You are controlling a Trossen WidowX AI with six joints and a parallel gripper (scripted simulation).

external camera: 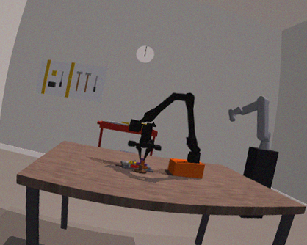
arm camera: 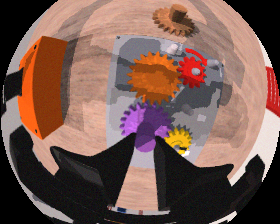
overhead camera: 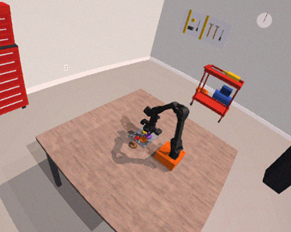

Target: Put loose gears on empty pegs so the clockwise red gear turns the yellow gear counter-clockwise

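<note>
The purple gear is 10 mm below my gripper tip. The rest, counted from my gripper tip: orange gear 60 mm to the left, 20 mm below; then red gear 80 mm to the left, 40 mm ahead, 30 mm below; then yellow gear 50 mm ahead, 30 mm below, 20 mm to the right.
</note>
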